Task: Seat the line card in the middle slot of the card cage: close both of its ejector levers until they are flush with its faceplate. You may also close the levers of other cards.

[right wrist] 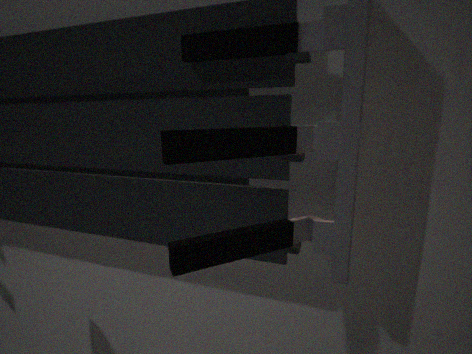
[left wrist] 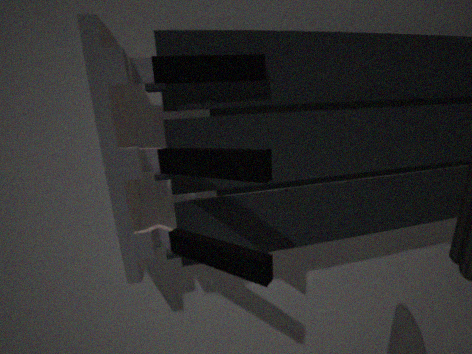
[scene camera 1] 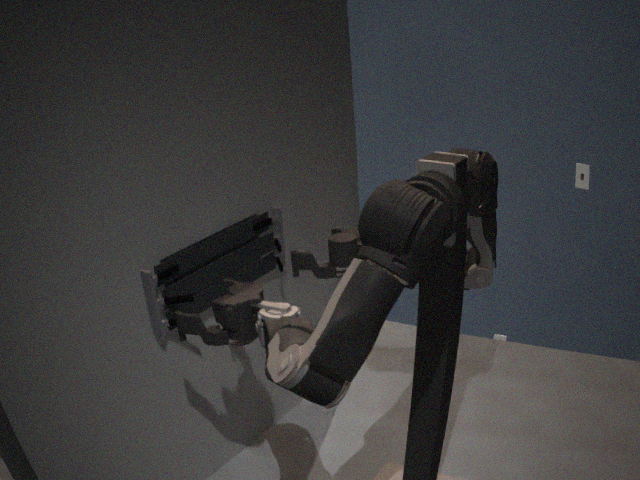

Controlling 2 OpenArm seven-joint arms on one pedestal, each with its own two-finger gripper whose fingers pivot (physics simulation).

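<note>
The card cage [scene camera 1: 151,304] [left wrist: 100,130] [right wrist: 350,200] holds three stacked dark cards. The middle line card [left wrist: 350,135] [right wrist: 75,130] has a black left lever [left wrist: 215,164] and a black right lever [right wrist: 229,145]. Both tips stand out from its faceplate; the left one throws a long shadow onto the bottom card. My left gripper [scene camera 1: 179,325] is open and empty, near the cage's lower left end. My right gripper [scene camera 1: 293,263] is open and empty, in front of the cage's right end and apart from it. Neither gripper's fingers show clearly in its own wrist view.
The top card's levers [left wrist: 209,69] [right wrist: 240,42] lie close to its faceplate. The bottom card's levers [left wrist: 222,256] [right wrist: 231,247] stick out. The cage is on a grey wall [scene camera 1: 206,129]. A dark shape [left wrist: 464,235] at the right edge is unclear. The pedestal [scene camera 1: 436,361] stands right.
</note>
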